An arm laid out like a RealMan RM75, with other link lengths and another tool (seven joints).
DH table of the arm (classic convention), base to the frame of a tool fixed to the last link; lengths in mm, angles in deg. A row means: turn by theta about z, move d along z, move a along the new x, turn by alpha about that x. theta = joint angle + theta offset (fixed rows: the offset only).
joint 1: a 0; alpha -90; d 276.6; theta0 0
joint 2: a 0; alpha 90; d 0; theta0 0
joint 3: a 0; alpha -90; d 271.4; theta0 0
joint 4: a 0; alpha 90; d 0; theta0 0
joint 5: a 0; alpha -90; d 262.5; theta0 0
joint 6: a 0; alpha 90; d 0; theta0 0
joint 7: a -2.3; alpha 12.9; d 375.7; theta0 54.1
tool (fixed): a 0; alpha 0; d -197.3; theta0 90
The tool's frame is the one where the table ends.
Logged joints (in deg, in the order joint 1, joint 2, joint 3, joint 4, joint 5, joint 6, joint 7), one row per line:
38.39, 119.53, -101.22, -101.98, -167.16, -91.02, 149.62
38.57, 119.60, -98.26, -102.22, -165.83, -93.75, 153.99
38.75, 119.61, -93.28, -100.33, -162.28, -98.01, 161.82
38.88, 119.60, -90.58, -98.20, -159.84, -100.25, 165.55
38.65, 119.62, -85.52, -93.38, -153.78, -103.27, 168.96
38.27, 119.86, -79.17, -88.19, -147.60, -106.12, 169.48
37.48, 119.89, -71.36, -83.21, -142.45, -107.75, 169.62
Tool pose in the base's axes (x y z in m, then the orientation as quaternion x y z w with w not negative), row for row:
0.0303, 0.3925, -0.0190, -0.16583, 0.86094, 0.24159, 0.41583
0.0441, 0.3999, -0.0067, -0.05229, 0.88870, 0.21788, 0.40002
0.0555, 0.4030, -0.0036, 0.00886, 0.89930, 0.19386, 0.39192
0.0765, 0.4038, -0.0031, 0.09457, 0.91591, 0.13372, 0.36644
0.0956, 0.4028, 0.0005, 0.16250, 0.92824, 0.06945, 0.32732
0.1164, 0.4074, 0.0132, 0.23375, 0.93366, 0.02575, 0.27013
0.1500, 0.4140, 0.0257, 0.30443, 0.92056, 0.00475, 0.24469
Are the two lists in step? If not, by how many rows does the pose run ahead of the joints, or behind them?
The pose runs 1 row ahead of the joints: the pose in row i belongs to the joints in row i + 1.
